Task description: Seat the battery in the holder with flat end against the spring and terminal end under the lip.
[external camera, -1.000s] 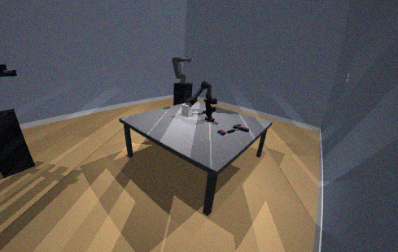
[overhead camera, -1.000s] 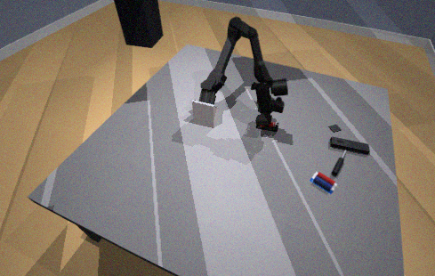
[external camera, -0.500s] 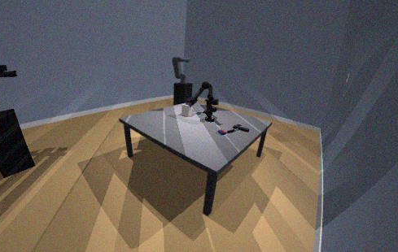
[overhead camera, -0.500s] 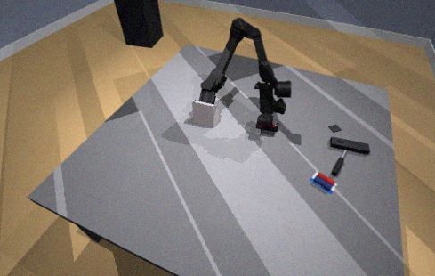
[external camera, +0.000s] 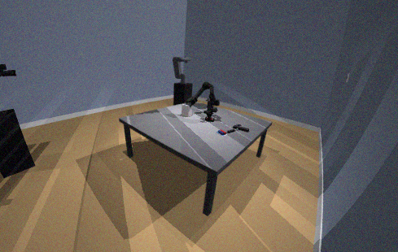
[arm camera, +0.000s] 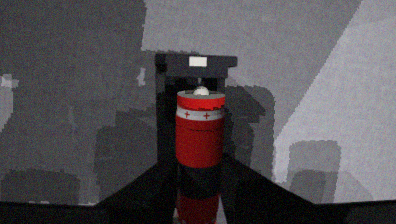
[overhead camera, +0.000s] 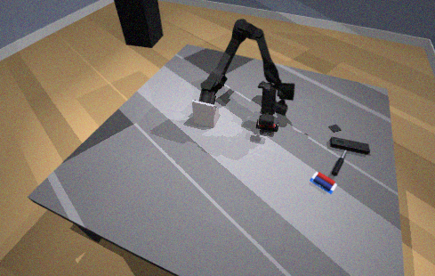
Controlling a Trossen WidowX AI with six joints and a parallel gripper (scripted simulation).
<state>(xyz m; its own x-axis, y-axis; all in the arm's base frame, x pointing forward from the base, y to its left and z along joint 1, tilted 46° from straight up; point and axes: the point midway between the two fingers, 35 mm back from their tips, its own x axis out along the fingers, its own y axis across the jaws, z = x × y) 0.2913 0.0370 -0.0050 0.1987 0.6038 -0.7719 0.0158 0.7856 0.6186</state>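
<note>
My gripper tip is now 1 cm below the battery. Round my gripper tip: small dark square (32 cm ahead, 8 cm to the left, 1 cm below); long black block (37 cm ahead, 2 cm to the right); black-handled tool (33 cm ahead, 12 cm to the right).
</note>
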